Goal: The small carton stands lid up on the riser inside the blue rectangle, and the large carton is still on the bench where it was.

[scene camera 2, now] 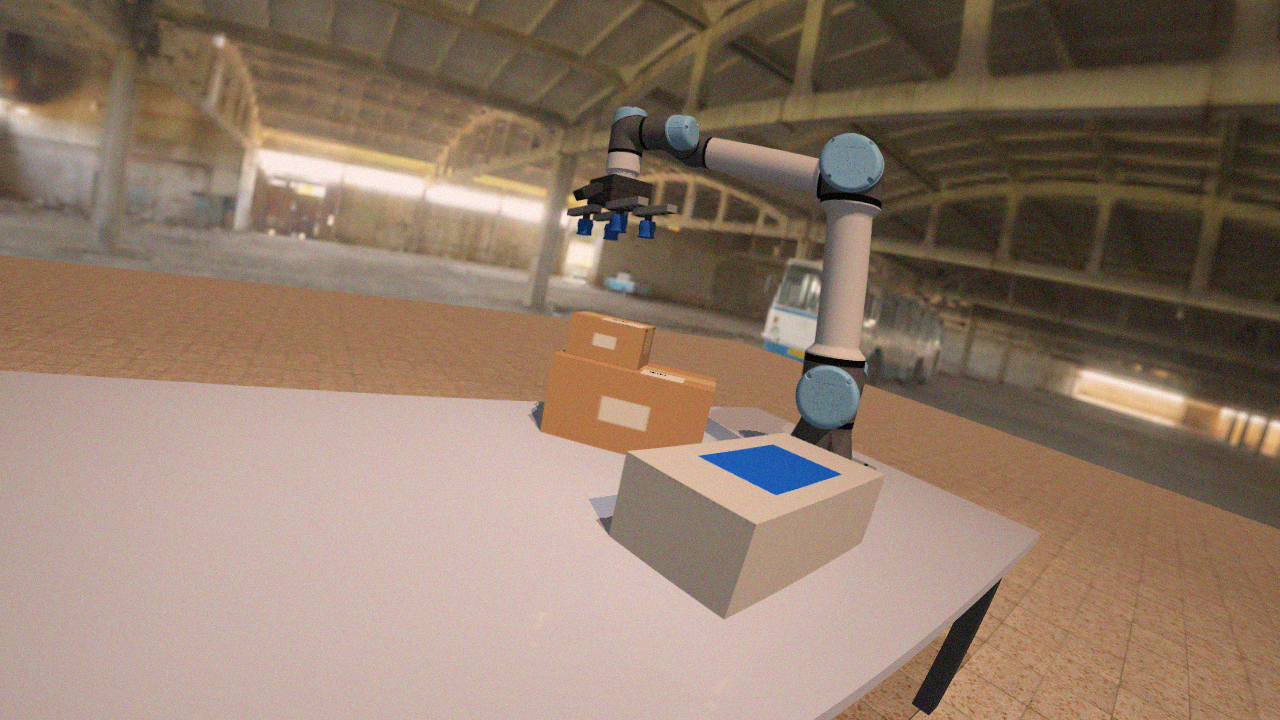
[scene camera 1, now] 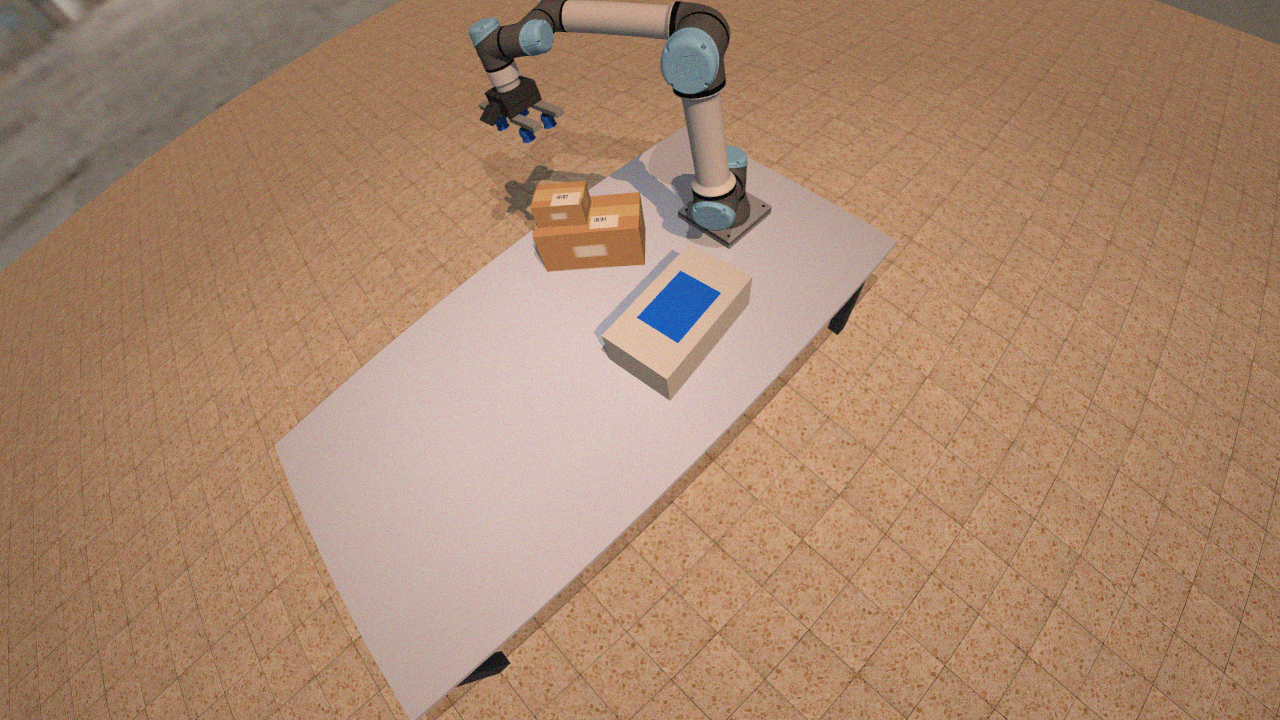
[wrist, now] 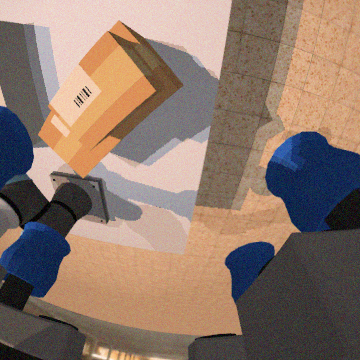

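Seen in the pictures: hand at its tool point: (scene camera 2: 613, 235) (wrist: 144, 215); arm's base at its link origin: (wrist: 74, 198).
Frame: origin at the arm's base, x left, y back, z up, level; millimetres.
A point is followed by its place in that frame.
The small carton (scene camera 1: 561, 204) @(x -216, y -427, z 202 mm) (scene camera 2: 610, 340) @(x -218, y -434, z 167 mm) (wrist: 117, 72) @(x -295, y -440, z 202 mm) rests upright, a barcode label on top, on one end of the large carton (scene camera 1: 595, 246) @(x -141, y -402, z 64 mm) (scene camera 2: 626, 410) @(x -151, y -413, z 53 mm) (wrist: 65, 147) @(x -128, y -281, z 124 mm). The large carton stands on the bench (scene camera 1: 429, 465) @(x 7, y -1138, z -31 mm) (scene camera 2: 250, 537) @(x 88, y -1019, z -31 mm) (wrist: 175, 22) @(x -331, y -565, z -31 mm) near its far long edge. The beige riser (scene camera 1: 642, 347) @(x 217, y -546, z 90 mm) (scene camera 2: 675, 510) @(x 216, y -579, z 55 mm) stands apart from the cartons; the blue rectangle (scene camera 1: 678, 306) @(x 196, y -404, z 90 mm) (scene camera 2: 771, 469) @(x 203, y -416, z 90 mm) on its top is uncovered. My suction gripper (scene camera 1: 525, 123) @(x -377, y -380, z 369 mm) (scene camera 2: 614, 227) hangs high above the cartons, somewhat beyond them in scene camera 1. Its cups point down and hold nothing.
The arm's base plate (scene camera 1: 756, 212) @(x 73, y 62, z 1 mm) (wrist: 103, 200) @(x -119, y 0, z -17 mm) is fixed at the bench end beyond the riser, near the large carton. The upper arm (scene camera 1: 707, 143) @(x 79, y -168, z 383 mm) (scene camera 2: 845, 277) @(x 75, y -172, z 374 mm) rises from it. A tiled floor (scene camera 1: 1029, 402) (wrist: 320, 80) surrounds the bench.
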